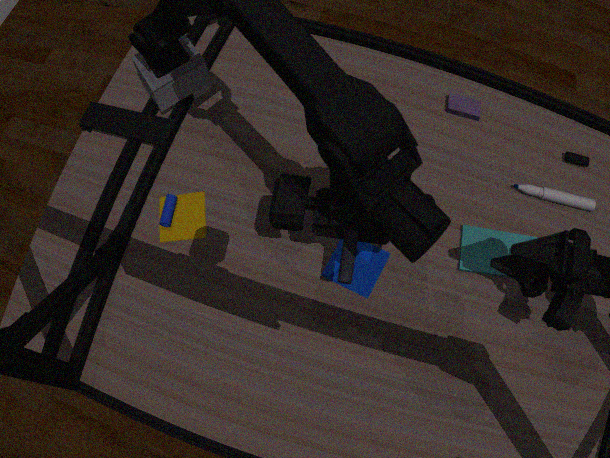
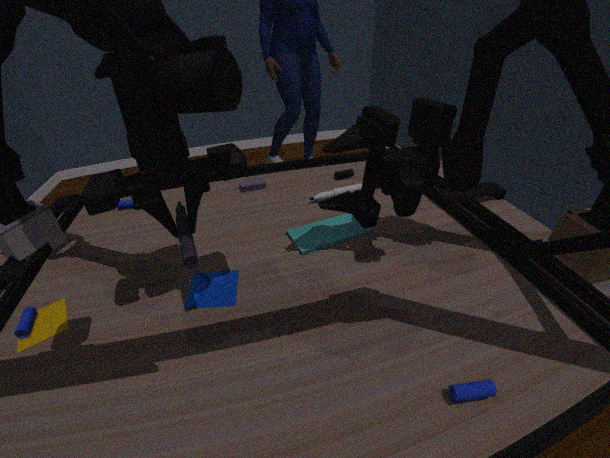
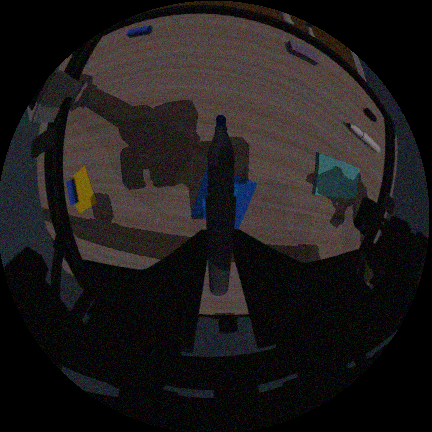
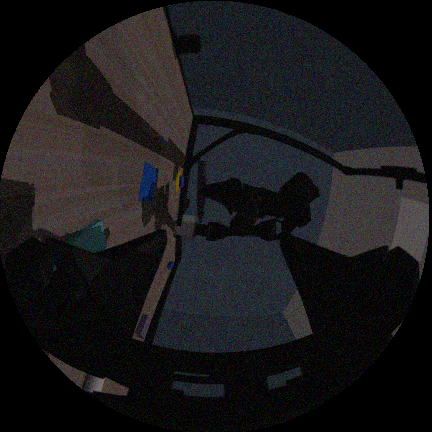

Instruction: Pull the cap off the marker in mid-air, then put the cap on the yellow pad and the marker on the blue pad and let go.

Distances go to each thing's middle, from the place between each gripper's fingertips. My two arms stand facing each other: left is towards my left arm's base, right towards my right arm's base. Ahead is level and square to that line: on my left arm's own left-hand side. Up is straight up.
Labels:
The blue pad [image 1: 370, 260] is 110 mm below my left hand and 10 mm to the right of it. From my left hand the other things lie so: teal slab [image 1: 479, 245] (190 mm to the right, 160 mm ahead, 100 mm below); then dark grey marker [image 2: 189, 255] (10 mm ahead); then yellow pad [image 1: 188, 222] (240 mm to the left, 110 mm below, 100 mm behind).
Now: right hand 140 mm above the teal slab, 70 mm short of it and 20 mm to the left of it. From my right hand the other things lie so: blue pad 160 mm to the left, 140 mm below, 80 mm behind; white marker [image 1: 545, 193] 220 mm ahead, 130 mm below, 50 mm to the right; dark grey marker 180 mm to the left, 80 mm behind, 30 mm below.

